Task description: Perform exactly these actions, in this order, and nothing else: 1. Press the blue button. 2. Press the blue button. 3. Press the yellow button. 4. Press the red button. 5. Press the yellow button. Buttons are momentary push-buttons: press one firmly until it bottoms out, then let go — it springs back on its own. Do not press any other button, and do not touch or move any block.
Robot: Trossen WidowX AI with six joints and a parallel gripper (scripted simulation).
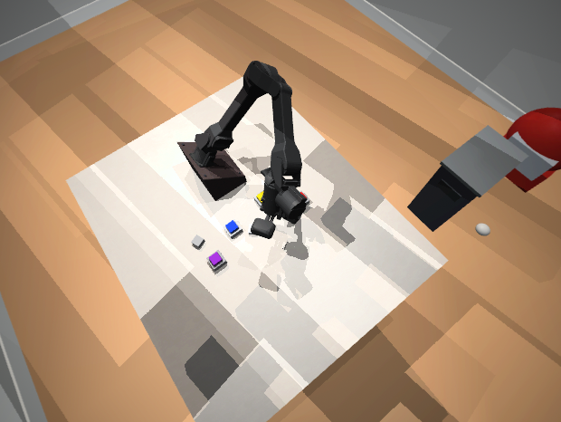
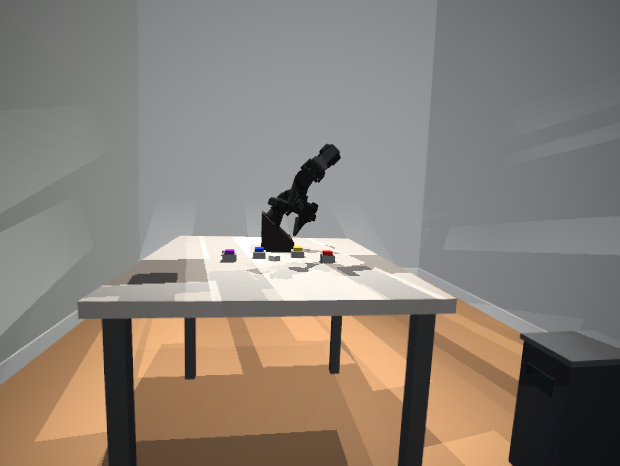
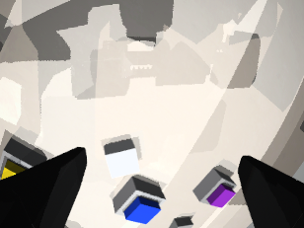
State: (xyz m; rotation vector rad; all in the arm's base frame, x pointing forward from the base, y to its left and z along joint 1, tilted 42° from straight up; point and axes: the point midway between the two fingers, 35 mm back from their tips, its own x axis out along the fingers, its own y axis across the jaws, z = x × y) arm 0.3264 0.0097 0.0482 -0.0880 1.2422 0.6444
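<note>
Now: the blue button 110 mm behind my gripper tip, 80 mm to the right of it and 80 mm below it. Round my gripper tip: white block: 60 mm behind, 30 mm to the right, 100 mm below; then yellow button: 130 mm behind, 60 mm to the left, 80 mm below; then red button: 40 mm behind, 160 mm to the left, 80 mm below.
</note>
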